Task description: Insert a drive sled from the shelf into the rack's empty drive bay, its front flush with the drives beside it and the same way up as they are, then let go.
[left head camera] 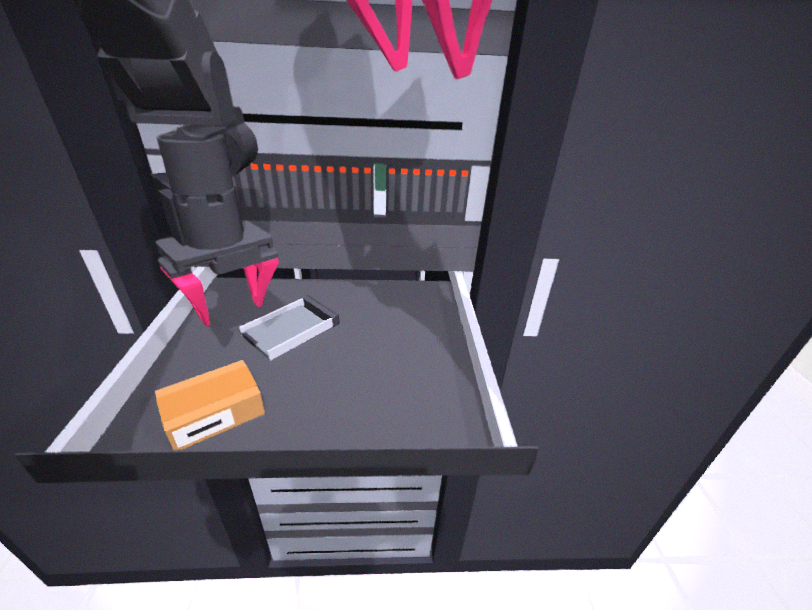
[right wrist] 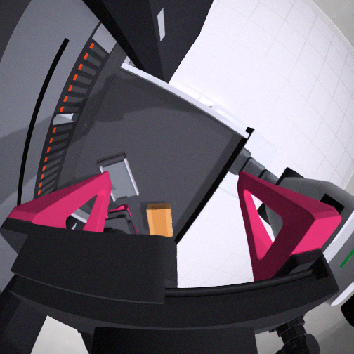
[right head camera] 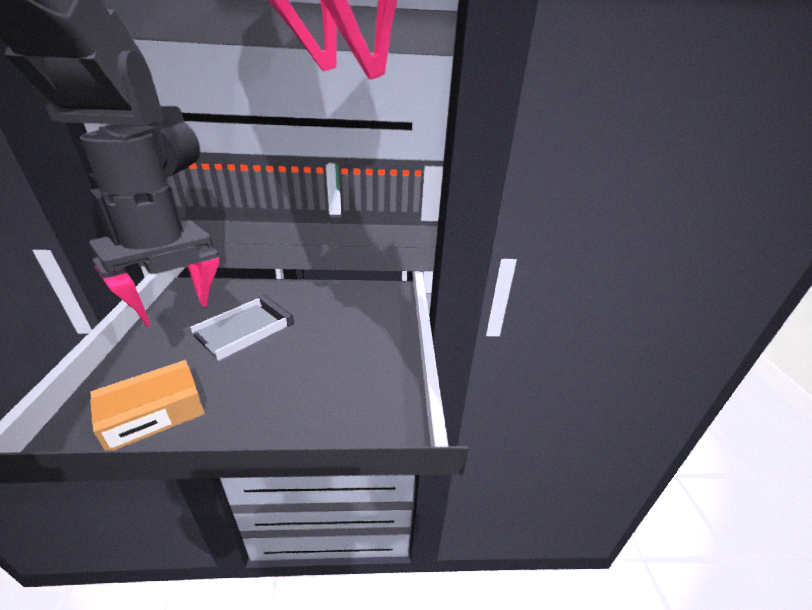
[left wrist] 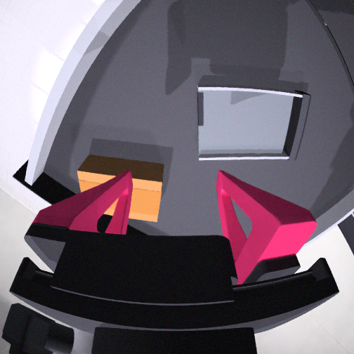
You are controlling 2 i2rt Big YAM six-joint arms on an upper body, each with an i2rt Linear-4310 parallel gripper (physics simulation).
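Frame: origin at the left arm's base, x ahead, y left, z up, level; centimetres.
Seen in the pictures: left gripper, fingertip midpoint: [left head camera: 233, 314] [right head camera: 176, 314]; right gripper, fingertip midpoint: [left head camera: 428, 73] [right head camera: 351, 73].
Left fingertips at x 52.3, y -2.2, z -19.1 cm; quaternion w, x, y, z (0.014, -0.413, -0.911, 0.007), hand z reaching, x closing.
Note:
A point is followed by its place in that frame.
One drive sled [left head camera: 288, 328] {y -6.8, x 58.3, z -25.9 cm} [right head camera: 240, 326] {y -6.6, x 58.7, z -25.9 cm} [left wrist: 245, 122] [right wrist: 120, 179] lies flat on the pulled-out shelf [left head camera: 275, 464] {y -10.3, x 35.5, z -25.0 cm} [right head camera: 229, 461] {y -12.8, x 35.5, z -24.5 cm}, open side up, its dark front end toward the back right in the head views. My left gripper [left head camera: 233, 315] {y -2.2, x 52.3, z -19.1 cm} [right head camera: 175, 315] {y -2.2, x 52.3, z -19.1 cm} [left wrist: 174, 177] is partly open and empty, above the shelf to the left of the sled. My right gripper [left head camera: 430, 72] {y -24.4, x 52.4, z 7.4 cm} [right head camera: 351, 72] {y -24.4, x 52.4, z 7.4 cm} [right wrist: 173, 178] is wide open and empty, high in front of the rack. The empty drive bay [left head camera: 380, 190] [right head camera: 333, 190] [right wrist: 63, 119] is a narrow upright slot, white and green inside, between upright drives with orange tabs.
An orange box [left head camera: 210, 400] {y -2.2, x 42.1, z -23.2 cm} [right head camera: 147, 403] {y -2.6, x 41.7, z -23.2 cm} [right wrist: 160, 220] with a white label stands on the shelf's front left. White rails [left head camera: 485, 367] {y -33.3, x 47.5, z -23.4 cm} [right head camera: 429, 367] {y -33.3, x 47.5, z -23.4 cm} edge the shelf. Dark cabinet doors [left head camera: 630, 229] {y -59.1, x 68.5, z -13.7 cm} [right head camera: 617, 229] {y -64.1, x 68.5, z -13.6 cm} with pale handles flank the rack. Plain drawers are below the shelf.

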